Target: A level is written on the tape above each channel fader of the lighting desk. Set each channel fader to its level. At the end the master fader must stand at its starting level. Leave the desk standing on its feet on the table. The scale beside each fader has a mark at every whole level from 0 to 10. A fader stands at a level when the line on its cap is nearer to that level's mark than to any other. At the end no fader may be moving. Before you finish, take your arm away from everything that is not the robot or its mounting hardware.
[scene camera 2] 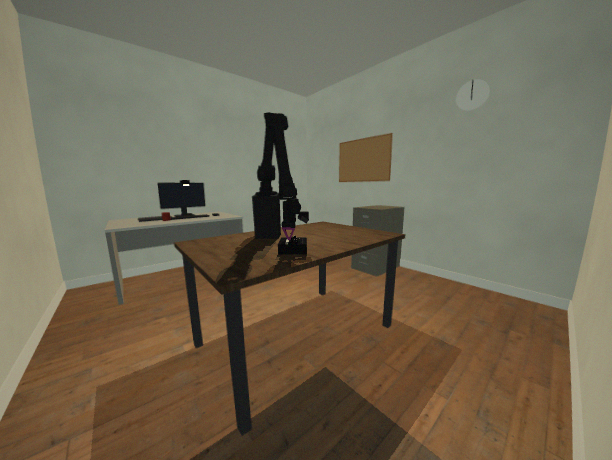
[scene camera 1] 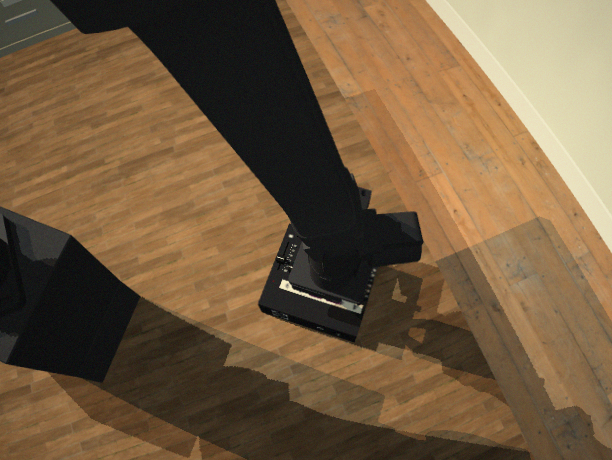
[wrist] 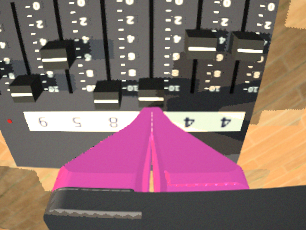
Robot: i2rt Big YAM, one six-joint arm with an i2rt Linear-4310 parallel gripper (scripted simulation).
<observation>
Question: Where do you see a channel 5 fader cap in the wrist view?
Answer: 55,55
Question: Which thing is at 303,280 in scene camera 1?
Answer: My gripper.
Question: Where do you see a channel 3 fader cap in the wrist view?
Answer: At 150,90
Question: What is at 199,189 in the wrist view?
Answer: My gripper.
</observation>
